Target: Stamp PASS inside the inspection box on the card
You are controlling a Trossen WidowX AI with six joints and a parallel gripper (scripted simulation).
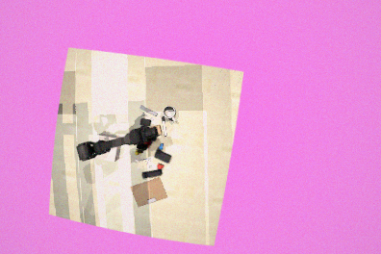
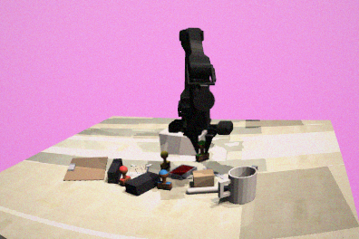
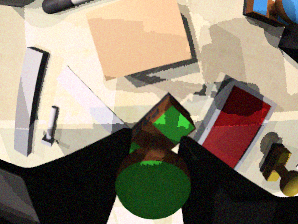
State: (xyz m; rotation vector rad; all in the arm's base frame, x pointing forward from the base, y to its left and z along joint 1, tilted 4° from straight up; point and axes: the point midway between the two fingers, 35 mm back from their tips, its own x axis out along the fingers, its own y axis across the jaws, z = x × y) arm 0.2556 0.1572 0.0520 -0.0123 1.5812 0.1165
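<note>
The red ink pad lies 2 cm behind my gripper tip, 8 cm to the right of it and 8 cm below it. Also, from my gripper tip: tan block 5 cm ahead, 2 cm to the left, 7 cm below; green-knobbed stamp right at my gripper tip; marker 8 cm ahead, 8 cm to the left, 8 cm below.
</note>
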